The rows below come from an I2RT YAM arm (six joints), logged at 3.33 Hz.
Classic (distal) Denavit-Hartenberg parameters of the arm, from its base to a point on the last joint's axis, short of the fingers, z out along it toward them. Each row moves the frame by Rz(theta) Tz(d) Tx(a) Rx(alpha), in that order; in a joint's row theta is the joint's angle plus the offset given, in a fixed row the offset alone. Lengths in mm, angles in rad.
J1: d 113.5; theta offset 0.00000; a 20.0; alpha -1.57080
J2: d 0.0; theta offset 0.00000; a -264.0; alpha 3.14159
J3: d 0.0; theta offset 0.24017; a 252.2; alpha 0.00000
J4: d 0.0; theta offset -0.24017; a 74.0; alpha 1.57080
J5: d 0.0; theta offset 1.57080; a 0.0; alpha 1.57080
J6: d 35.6; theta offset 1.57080; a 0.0; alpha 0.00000
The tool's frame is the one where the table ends.
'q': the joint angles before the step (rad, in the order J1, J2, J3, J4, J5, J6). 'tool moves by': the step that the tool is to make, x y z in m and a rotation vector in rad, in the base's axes. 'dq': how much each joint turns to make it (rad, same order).
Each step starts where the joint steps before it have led.
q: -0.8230 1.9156 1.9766 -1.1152 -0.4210 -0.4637
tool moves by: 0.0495 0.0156 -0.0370 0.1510 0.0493 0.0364
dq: 0.1072 0.1253 0.0441 -0.0142 -0.0343 0.1064
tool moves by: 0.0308 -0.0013 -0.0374 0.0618 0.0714 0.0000
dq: 0.0434 0.1290 0.0608 -0.0066 0.0145 0.0454
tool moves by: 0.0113 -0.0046 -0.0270 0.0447 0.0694 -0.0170
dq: 0.0084 0.0832 0.0379 -0.0268 0.0153 0.0240
